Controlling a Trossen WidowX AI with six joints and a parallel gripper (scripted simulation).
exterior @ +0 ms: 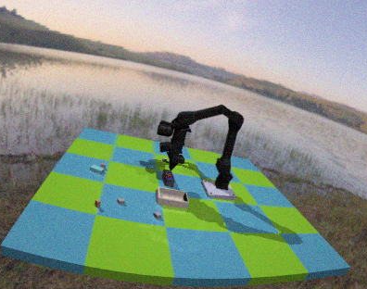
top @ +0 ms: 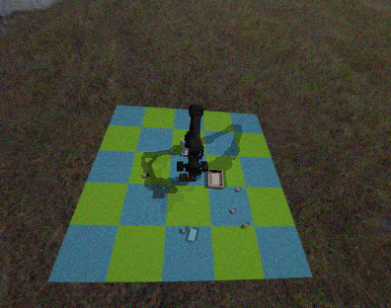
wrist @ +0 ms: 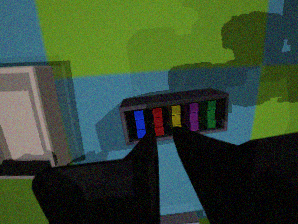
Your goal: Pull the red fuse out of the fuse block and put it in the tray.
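My gripper tip is now 50 mm above the red fuse. The rest, counted from my gripper tip: tray: 170 mm to the left, 70 mm below, 30 mm behind; light blue block: 350 mm ahead, 70 mm below, 60 mm to the left.
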